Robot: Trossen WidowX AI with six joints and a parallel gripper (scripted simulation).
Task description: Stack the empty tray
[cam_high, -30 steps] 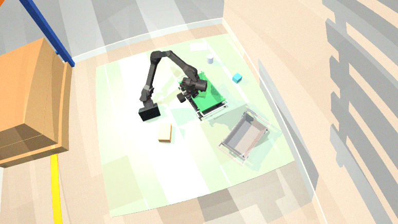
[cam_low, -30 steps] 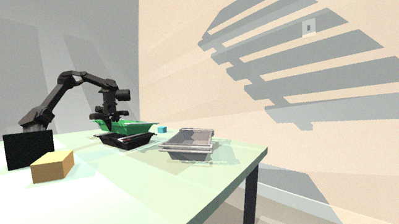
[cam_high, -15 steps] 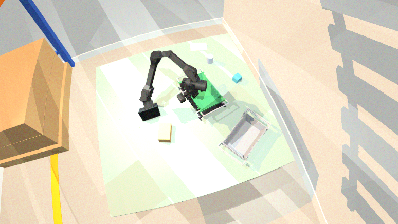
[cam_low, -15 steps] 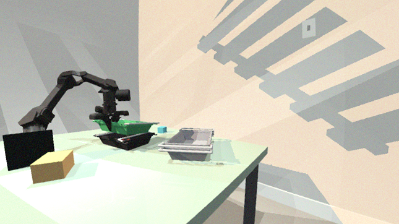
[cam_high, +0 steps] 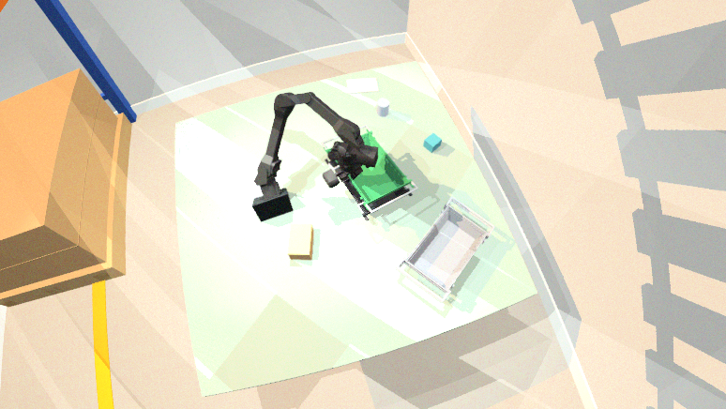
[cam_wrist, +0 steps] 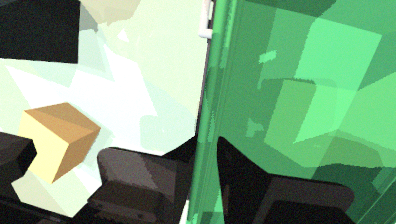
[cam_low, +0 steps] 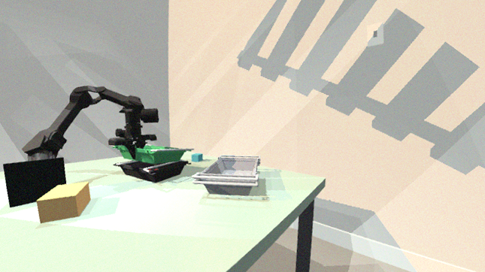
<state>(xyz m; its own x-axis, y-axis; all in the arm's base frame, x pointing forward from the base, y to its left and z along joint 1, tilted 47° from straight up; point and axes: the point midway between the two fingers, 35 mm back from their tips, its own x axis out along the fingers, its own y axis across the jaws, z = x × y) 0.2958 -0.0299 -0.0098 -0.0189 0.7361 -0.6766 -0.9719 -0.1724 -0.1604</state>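
Now: the green tray 80 mm ahead of my gripper tip, 20 mm to the left of it and 30 mm above it. Round my gripper tip: grey cylinder 260 mm ahead, 360 mm to the left, 60 mm below; then tan block 240 mm behind, 150 mm to the right, 60 mm below; then teal cube 400 mm ahead, 110 mm to the left, 70 mm below.
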